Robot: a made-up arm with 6 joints.
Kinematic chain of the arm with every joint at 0, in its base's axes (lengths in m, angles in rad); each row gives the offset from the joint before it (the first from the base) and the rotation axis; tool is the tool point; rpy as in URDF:
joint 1: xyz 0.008 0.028 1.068 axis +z
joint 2: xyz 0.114 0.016 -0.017 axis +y
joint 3: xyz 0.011 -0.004 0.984 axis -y
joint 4: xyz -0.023 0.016 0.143 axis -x
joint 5: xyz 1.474 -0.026 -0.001 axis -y
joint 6: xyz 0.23 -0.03 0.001 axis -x
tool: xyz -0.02 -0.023 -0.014 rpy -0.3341 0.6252 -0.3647
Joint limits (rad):
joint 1: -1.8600..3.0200
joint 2: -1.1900..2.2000
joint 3: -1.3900..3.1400
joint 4: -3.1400..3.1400
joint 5: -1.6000..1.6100
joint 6: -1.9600..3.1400
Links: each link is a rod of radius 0.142 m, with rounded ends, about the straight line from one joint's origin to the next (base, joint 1, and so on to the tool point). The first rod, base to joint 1, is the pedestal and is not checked.
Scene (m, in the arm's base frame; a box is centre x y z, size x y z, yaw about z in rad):
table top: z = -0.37
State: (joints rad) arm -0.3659 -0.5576 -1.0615 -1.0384 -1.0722 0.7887
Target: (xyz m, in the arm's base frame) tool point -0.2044 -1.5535 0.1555
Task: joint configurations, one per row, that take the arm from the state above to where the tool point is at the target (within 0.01 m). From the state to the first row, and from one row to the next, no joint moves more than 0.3 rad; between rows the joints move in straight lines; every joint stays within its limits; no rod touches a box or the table.
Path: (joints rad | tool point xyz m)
1: -0.6433 -0.2600 -0.8914 -1.0221 -0.9844 0.7997 | 0.9928 -0.5458 1.0625
2: -0.9207 0.0376 -0.7213 -1.0058 -0.8966 0.8107 | 0.8936 -0.9396 0.9322
3: -1.1981 0.3352 -0.5512 -0.9896 -0.8087 0.8217 | 0.6369 -1.2895 0.7314
4: -1.4755 0.6328 -0.3810 -0.9733 -0.7209 0.8328 | 0.2479 -1.5148 0.4678
5: -1.7529 0.9305 -0.2109 -0.9570 -0.6331 0.8438 | -0.2045 -1.5535 0.1555

